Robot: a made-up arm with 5 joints.
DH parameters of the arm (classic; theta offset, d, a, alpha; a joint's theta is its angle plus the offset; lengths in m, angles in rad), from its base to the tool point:
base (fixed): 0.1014 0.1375 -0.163 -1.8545
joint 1: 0 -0.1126 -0.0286 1.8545
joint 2: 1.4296 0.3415 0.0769 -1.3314
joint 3: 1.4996 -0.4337 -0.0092 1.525
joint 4: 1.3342 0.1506 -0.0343 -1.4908
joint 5: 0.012 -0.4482 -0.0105 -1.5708
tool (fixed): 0 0.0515 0 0
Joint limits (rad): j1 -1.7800..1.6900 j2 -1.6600..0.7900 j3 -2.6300..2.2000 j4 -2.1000..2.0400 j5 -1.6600..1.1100
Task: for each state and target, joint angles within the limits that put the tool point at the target. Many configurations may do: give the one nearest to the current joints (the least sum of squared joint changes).
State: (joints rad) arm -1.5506 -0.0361 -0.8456 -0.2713 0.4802
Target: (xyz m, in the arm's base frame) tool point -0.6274 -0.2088 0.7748
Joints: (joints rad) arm -1.7800 -0.7763 -1.7229 0.3021 0.4600
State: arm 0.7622 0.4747 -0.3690 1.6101 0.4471
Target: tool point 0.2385 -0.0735 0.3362
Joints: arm 1.2972 0.4669 -0.4806 2.0400 0.1962
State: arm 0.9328 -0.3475 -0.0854 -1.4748 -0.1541
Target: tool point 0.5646 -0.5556 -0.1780
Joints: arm 0.8943 -0.3648 -0.0967 -1.6312 -0.1268
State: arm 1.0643 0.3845 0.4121 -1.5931 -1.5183
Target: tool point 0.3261 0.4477 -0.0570
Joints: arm 0.3902 0.7769 0.4345 -1.0353 -1.5120
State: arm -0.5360 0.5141 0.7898 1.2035 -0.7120
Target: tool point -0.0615 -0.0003 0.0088
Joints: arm 0.2272 0.6515 0.3323 0.5535 -0.6925
